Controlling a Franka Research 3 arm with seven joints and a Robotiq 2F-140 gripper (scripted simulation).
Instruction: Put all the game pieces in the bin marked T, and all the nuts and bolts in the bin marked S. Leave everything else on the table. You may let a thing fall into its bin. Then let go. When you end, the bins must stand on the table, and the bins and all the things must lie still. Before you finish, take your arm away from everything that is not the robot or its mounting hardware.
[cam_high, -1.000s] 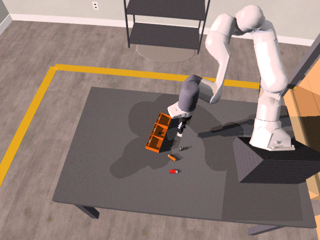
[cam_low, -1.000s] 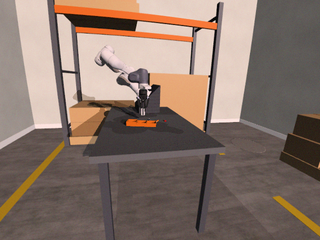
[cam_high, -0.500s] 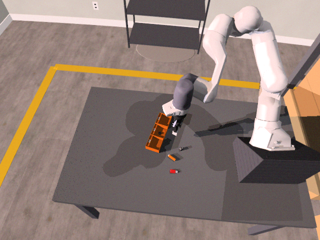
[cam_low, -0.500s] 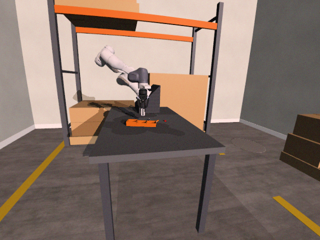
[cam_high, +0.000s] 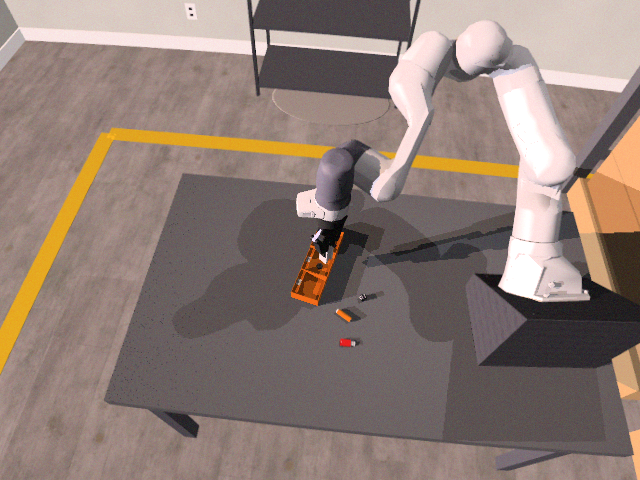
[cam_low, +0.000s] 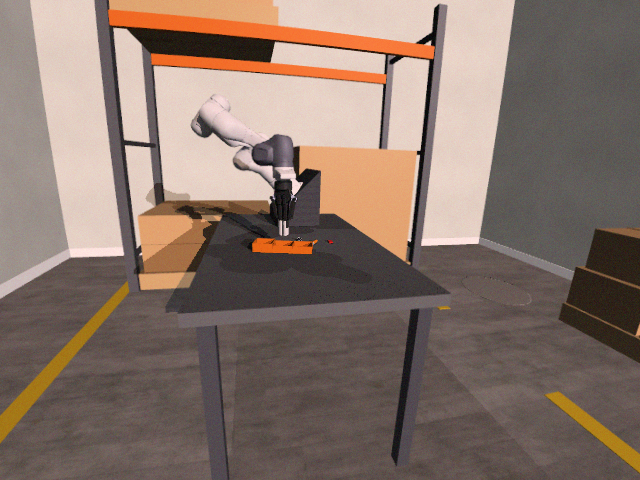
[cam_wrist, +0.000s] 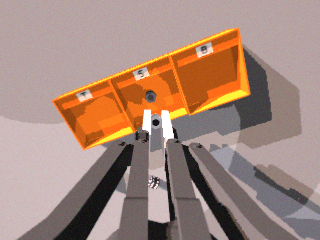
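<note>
Right now my hand is 20 mm short of the orange bin tray, 10 mm to the left of it and 80 mm above it. From my hand the other things lie so: grey nut 30 mm below; then black die 120 mm behind, 100 mm to the left, 90 mm below; then dark nut 20 mm ahead, 90 mm below.
</note>
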